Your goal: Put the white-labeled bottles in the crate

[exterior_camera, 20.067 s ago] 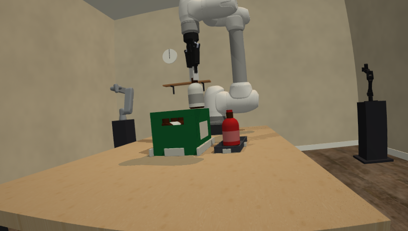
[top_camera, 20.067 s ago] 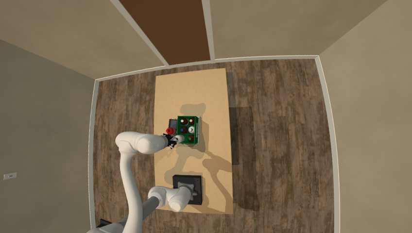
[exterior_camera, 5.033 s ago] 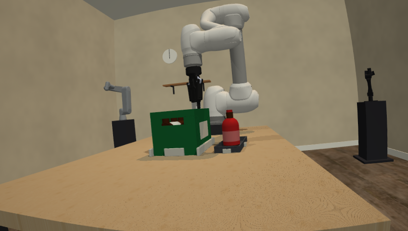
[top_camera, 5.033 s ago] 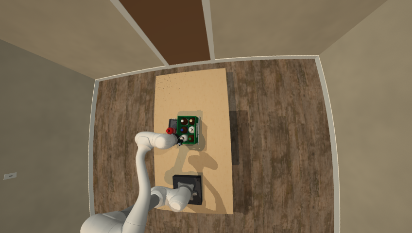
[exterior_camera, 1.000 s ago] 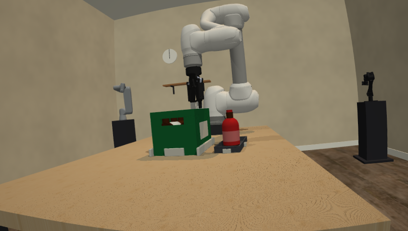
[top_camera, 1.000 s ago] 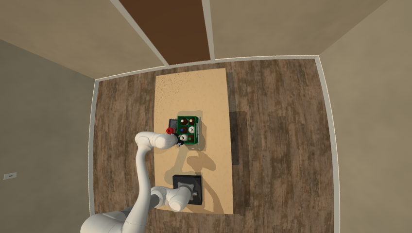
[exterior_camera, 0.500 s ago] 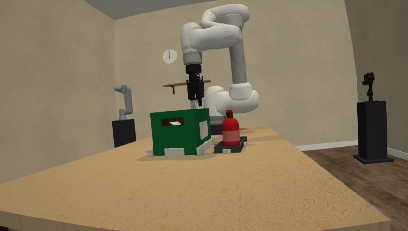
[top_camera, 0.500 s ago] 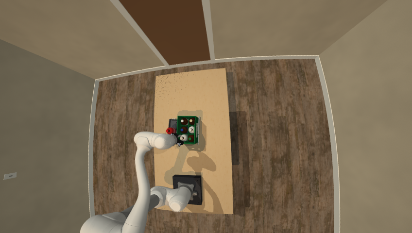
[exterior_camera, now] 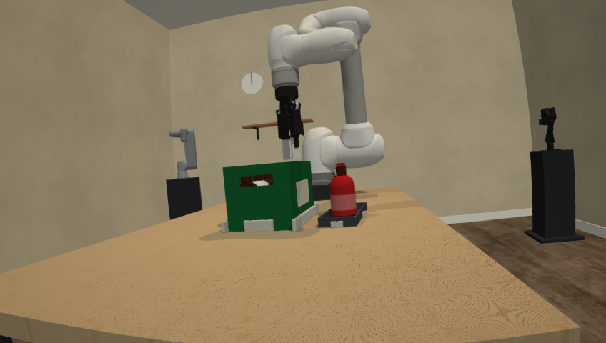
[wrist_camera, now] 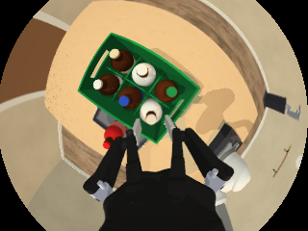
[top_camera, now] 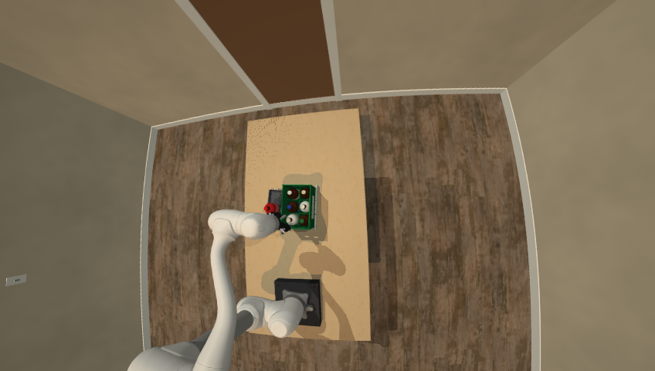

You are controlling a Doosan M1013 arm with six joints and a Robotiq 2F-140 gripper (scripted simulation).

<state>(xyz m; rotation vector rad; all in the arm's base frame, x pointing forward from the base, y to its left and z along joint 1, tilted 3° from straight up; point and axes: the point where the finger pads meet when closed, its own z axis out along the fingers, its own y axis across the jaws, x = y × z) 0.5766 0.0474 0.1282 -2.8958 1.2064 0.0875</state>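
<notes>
Now: the white-labeled bottle 130 mm below my hand. The rest, counted from my hand: dark tray: 60 mm ahead, 170 mm to the left, 200 mm below; then green crate: 90 mm ahead, 40 mm to the right, 130 mm below; then red-labeled bottle: 60 mm ahead, 170 mm to the left, 130 mm below.
</notes>
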